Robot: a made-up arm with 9 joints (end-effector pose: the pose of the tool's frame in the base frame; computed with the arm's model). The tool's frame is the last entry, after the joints.
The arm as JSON. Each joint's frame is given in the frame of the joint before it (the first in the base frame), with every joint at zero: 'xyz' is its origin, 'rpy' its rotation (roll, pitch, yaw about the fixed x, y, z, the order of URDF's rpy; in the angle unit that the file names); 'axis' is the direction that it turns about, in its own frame. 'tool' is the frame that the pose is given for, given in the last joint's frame.
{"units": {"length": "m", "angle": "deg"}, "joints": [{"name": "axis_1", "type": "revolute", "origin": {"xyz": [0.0, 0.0, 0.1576], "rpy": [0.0, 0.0, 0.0]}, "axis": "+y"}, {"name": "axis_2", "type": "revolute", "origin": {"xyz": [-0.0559, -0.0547, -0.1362], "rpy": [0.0, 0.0, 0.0]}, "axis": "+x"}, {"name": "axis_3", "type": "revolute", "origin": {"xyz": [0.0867, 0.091, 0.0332], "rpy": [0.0, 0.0, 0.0]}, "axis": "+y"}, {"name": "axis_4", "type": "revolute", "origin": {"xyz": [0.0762, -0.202, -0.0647], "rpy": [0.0, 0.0, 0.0]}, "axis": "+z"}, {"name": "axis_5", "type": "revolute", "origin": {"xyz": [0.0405, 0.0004, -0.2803], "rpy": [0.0, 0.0, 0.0]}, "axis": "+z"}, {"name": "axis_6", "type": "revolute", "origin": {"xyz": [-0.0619, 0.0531, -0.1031], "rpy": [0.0, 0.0, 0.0]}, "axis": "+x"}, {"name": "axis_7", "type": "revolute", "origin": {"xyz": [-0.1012, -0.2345, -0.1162], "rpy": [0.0, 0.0, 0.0]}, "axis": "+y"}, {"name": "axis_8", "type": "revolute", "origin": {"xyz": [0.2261, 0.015, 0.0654], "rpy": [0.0, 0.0, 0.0]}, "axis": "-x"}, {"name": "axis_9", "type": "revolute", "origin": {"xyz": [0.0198, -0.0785, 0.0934], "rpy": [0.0, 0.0, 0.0]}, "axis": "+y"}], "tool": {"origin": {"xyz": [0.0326, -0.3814, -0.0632], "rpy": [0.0, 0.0, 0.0]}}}
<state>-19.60 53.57 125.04 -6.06 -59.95 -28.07 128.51 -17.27 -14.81</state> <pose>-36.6 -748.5 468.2 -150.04 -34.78 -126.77</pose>
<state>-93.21 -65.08 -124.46 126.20 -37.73 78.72 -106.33 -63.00 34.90</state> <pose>-206.6 629.8 713.1 -45.41 77.42 102.11</pose>
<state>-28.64 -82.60 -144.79 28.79 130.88 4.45 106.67 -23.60 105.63</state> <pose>199.5 972.4 -171.4 61.78 -6.81 -170.15</pose>
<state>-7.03 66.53 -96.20 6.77 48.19 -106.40 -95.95 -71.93 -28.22</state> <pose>148.0 98.3 240.4 -114.95 3.30 94.69</pose>
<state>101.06 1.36 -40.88 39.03 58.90 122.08 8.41 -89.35 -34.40</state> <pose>-735.8 -133.6 443.8 -97.45 -13.15 127.77</pose>
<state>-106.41 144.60 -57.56 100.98 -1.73 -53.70 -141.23 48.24 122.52</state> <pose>609.7 162.2 1017.3 -140.80 23.92 -89.56</pose>
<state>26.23 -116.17 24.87 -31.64 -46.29 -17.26 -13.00 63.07 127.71</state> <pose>-45.5 68.4 27.0 37.29 -4.82 -179.29</pose>
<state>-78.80 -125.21 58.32 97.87 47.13 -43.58 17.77 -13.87 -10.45</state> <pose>351.8 -575.6 168.8 -51.88 37.55 7.34</pose>
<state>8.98 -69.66 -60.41 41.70 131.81 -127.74 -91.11 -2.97 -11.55</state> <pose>280.4 -47.2 749.4 -72.57 -35.99 -33.31</pose>
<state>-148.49 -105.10 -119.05 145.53 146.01 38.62 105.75 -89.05 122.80</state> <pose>-411.3 19.3 1109.9 -45.92 33.51 -9.51</pose>
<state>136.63 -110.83 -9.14 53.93 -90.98 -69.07 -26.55 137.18 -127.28</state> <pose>-418.5 -589.6 6.6 -13.98 6.67 -46.01</pose>
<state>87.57 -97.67 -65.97 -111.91 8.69 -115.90 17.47 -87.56 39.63</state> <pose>-103.7 -234.6 255.4 -44.98 7.00 -45.39</pose>
